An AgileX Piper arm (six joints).
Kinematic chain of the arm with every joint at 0, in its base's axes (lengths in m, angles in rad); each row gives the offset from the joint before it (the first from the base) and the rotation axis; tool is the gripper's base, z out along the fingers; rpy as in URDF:
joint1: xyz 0 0 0.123 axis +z
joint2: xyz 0 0 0 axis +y
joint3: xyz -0.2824 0 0.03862 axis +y
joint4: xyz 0.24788 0 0.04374 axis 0.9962 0 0.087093
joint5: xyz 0 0 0 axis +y
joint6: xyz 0.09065 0 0.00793 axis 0.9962 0 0.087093
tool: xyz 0 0 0 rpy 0 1.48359 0
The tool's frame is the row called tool.
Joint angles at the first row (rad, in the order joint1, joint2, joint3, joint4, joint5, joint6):
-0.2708, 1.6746, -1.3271, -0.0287, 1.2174, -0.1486
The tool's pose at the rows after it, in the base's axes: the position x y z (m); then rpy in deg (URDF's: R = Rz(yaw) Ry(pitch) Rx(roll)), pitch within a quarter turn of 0, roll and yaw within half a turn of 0:
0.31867 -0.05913 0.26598 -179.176 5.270 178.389
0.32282 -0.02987 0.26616 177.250 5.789 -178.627
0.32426 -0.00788 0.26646 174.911 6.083 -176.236
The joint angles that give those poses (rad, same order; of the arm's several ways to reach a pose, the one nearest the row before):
-0.1835, 1.6746, -1.3271, 0.0000, 1.2174, -0.1547
-0.1094, 1.6746, -1.3271, 0.0650, 1.2174, -0.1554
-0.0525, 1.6746, -1.3271, 0.1074, 1.2174, -0.1554

